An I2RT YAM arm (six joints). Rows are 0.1 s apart.
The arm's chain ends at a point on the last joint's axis. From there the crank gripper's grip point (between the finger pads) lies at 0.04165 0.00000 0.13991 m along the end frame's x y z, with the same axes.
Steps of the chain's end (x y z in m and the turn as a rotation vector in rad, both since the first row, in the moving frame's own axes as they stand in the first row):
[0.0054 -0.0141 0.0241 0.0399 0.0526 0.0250]
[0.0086 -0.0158 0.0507 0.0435 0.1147 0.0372]
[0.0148 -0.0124 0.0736 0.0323 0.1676 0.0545]
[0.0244 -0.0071 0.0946 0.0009 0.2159 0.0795]
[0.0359 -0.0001 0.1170 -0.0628 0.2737 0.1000]
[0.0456 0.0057 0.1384 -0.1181 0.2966 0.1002]
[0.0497 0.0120 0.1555 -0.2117 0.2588 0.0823]
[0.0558 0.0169 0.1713 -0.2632 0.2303 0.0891]
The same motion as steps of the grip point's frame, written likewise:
[0.0128 -0.0185 0.0216 0.0399 0.0526 0.0250]
[0.0244 -0.0199 0.0449 0.0435 0.1147 0.0372]
[0.0376 -0.0139 0.0647 0.0323 0.1676 0.0545]
[0.0532 -0.0027 0.0824 0.0009 0.2159 0.0795]
[0.0714 0.0142 0.1002 -0.0628 0.2737 0.1000]
[0.0835 0.0273 0.1190 -0.1181 0.2966 0.1002]
[0.0825 0.0447 0.1368 -0.2117 0.2588 0.0823]
[0.0844 0.0567 0.1530 -0.2632 0.2303 0.0891]

